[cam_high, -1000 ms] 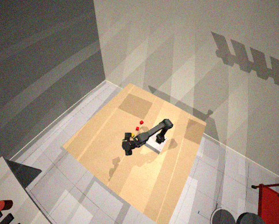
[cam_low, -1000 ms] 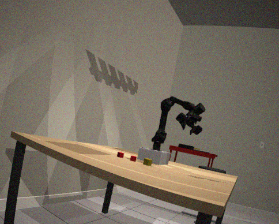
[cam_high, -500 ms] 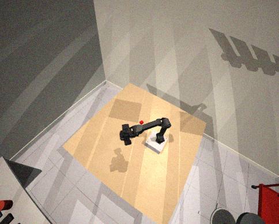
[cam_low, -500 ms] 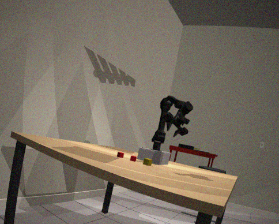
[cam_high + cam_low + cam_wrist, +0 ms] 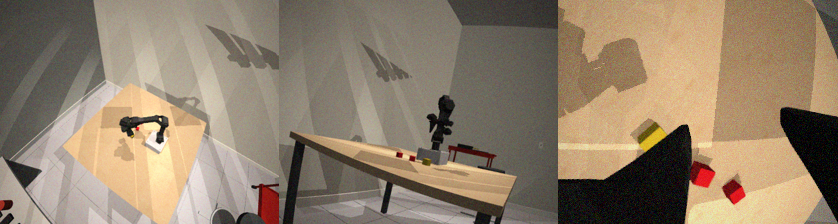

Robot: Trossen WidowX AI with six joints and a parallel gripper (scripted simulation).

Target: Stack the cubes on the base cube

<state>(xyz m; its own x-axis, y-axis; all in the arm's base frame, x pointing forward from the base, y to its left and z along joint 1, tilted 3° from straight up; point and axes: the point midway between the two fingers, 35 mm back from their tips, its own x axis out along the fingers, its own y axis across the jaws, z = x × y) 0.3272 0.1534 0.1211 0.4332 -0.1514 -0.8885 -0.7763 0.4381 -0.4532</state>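
Right now the yellow cube is 6 cm behind my gripper tip, 3 cm to the right of it and 18 cm below it.
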